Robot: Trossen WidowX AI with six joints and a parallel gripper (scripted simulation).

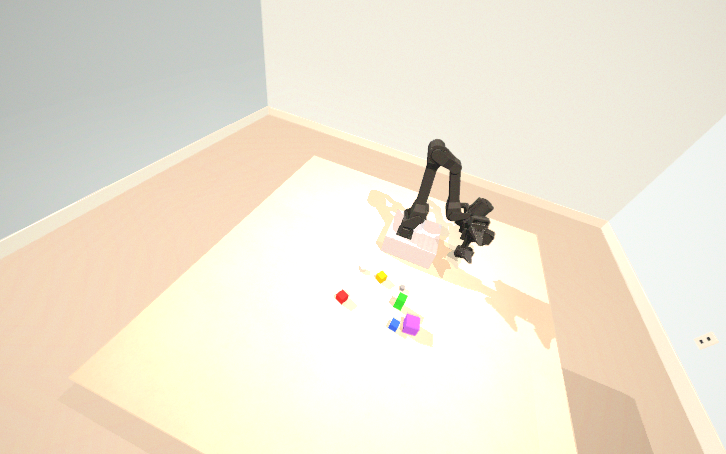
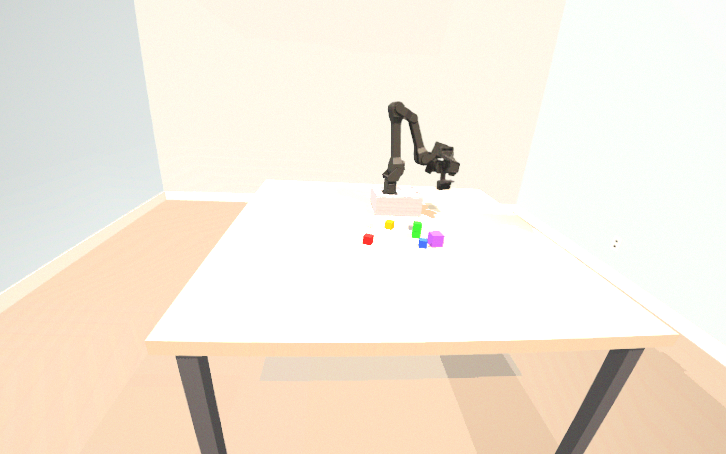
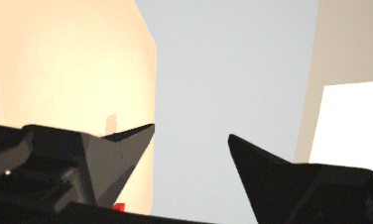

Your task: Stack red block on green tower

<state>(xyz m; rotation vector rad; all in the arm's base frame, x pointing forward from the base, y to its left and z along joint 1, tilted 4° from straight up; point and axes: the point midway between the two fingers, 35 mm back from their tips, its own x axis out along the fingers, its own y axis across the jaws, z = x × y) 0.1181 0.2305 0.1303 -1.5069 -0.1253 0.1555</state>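
Now: gripper tip 360 mm to the left of the red block, 220 mm above it and 210 mm short of it. The rest, counted from my gripper tip: small grey piece (220 mm below, 170 mm to the right, 70 mm ahead); then yellow cube (260 mm to the right, 220 mm below, 60 mm ahead); then larger purple cube (210 mm below, 210 mm ahead, 110 mm to the right).
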